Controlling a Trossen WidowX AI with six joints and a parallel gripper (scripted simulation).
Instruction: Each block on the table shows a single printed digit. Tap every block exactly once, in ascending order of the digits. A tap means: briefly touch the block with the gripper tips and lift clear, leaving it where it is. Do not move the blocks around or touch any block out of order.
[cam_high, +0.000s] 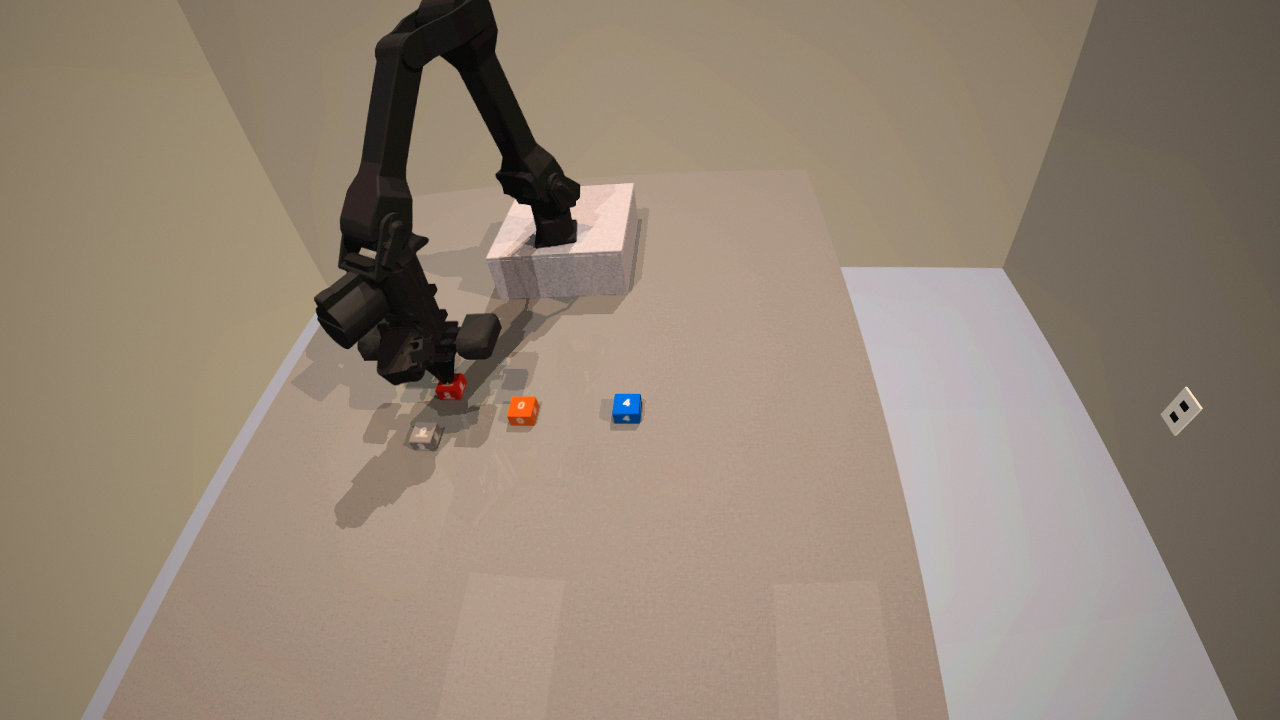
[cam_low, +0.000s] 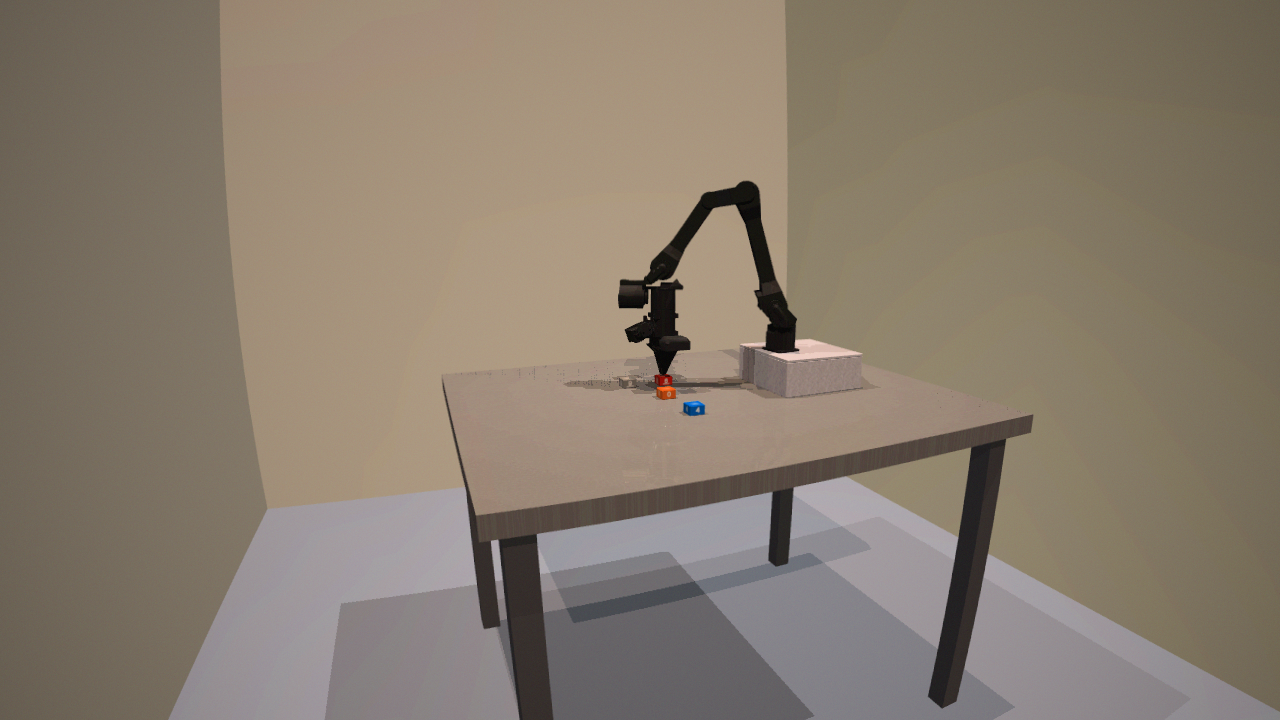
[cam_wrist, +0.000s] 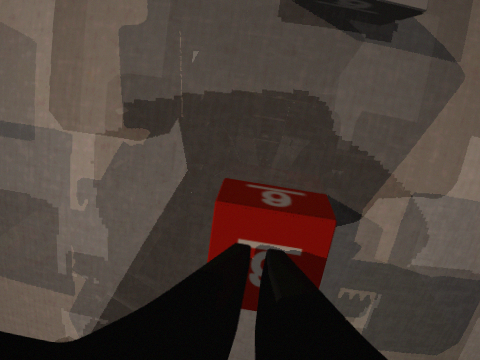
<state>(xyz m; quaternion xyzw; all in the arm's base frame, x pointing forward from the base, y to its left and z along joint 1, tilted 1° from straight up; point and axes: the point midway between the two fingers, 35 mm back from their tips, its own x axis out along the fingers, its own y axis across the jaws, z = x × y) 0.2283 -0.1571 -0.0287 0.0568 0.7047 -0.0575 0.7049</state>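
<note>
The red block is 10 mm below my gripper tip. Also, from my gripper tip: blue block (240 mm to the left, 70 mm ahead, 10 mm below); then grey block (80 mm ahead, 30 mm to the right, 10 mm below); then orange block (110 mm to the left, 60 mm ahead, 10 mm below).
</note>
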